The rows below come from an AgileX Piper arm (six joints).
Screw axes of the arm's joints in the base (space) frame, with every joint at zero. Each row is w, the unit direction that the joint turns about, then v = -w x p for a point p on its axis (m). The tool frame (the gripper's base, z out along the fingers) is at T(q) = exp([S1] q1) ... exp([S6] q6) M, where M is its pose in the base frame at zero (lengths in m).
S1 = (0, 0, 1, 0.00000, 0.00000, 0.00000)
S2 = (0, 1, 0, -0.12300, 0.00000, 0.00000)
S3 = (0, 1, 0, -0.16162, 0.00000, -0.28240)
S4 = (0.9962, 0, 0.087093, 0.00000, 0.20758, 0.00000)
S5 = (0, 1, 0, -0.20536, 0.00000, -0.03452)
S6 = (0.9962, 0, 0.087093, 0.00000, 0.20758, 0.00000)
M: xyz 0.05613 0.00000 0.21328 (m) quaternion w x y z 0.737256 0 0.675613 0
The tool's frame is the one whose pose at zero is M.
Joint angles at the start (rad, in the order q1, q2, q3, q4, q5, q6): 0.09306, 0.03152, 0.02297, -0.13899, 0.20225, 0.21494
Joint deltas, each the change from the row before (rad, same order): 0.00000, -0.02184, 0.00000, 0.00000, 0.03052, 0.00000; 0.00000, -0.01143, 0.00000, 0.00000, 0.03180, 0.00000; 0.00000, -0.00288, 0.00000, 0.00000, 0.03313, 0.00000; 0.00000, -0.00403, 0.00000, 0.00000, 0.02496, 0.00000; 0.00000, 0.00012, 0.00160, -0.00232, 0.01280, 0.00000; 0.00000, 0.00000, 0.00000, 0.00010, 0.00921, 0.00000; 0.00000, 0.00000, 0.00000, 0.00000, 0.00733, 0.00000; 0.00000, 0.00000, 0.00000, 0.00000, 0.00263, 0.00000; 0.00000, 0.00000, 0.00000, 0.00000, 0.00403, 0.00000; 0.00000, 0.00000, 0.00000, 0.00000, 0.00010, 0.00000
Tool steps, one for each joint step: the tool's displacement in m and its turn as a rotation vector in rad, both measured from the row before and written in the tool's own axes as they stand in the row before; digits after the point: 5 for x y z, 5 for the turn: 0.00170, -0.00055, -0.00155, 0.00478, 0.00806, 0.00065; 0.00232, -0.00060, -0.00082, 0.00587, 0.01968, 0.00039; 0.00282, -0.00064, -0.00024, 0.00683, 0.02950, 0.00011; 0.00206, -0.00048, -0.00029, 0.00499, 0.02037, 0.00017; 0.00164, -0.00035, 0.00016, 0.00360, 0.01406, -0.00227; 0.00082, -0.00018, 0.00000, 0.00193, 0.00901, 0.00009; 0.00065, -0.00014, 0.00000, 0.00156, 0.00716, 0.00000; 0.00023, -0.00005, 0.00000, 0.00056, 0.00257, 0.00000; 0.00036, -0.00008, 0.00000, 0.00086, 0.00394, 0.00000; 0.00001, 0.00000, 0.00000, 0.00002, 0.00010, 0.00000
